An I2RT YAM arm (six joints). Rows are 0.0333 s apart.
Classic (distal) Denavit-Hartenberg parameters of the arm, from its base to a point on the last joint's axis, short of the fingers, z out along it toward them. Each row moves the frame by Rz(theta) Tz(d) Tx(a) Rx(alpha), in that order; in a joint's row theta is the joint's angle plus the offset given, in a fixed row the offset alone. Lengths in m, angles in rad.
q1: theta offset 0; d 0.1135; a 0.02; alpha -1.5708
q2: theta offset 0; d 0; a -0.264; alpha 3.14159
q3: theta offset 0.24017; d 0; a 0.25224; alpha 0
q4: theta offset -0.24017; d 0; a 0.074; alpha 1.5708
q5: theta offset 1.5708; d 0; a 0; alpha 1.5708
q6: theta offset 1.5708; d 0.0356; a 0; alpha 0
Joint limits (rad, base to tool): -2.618..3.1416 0..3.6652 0..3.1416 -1.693..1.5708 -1.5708..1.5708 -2.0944..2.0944
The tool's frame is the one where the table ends.
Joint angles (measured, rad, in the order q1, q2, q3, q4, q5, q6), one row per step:
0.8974, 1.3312, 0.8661, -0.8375, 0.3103, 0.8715
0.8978, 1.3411, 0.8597, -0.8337, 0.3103, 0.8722
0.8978, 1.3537, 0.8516, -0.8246, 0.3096, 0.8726
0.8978, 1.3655, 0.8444, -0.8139, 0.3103, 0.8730
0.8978, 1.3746, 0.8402, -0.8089, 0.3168, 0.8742
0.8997, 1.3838, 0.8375, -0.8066, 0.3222, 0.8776
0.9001, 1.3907, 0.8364, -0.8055, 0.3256, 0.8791
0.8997, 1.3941, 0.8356, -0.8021, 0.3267, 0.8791
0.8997, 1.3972, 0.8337, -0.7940, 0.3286, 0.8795
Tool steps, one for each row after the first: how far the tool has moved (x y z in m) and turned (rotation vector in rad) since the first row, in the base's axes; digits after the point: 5 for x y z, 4 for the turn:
0.00011, 0.00029, -0.00374, -0.0095, 0.0078, -0.0002
0.00055, 0.00088, -0.00838, -0.0180, 0.0156, -0.0004
0.00112, 0.00156, -0.01255, -0.0248, 0.0202, -0.0010
0.00162, 0.00182, -0.01542, -0.0347, 0.0204, -0.0037
0.00172, 0.00237, -0.01800, -0.0442, 0.0222, -0.0062
0.00201, 0.00271, -0.01971, -0.0511, 0.0238, -0.0079
0.00240, 0.00299, -0.02056, -0.0524, 0.0235, -0.0086
0.00291, 0.00352, -0.02152, -0.0509, 0.0201, -0.0094

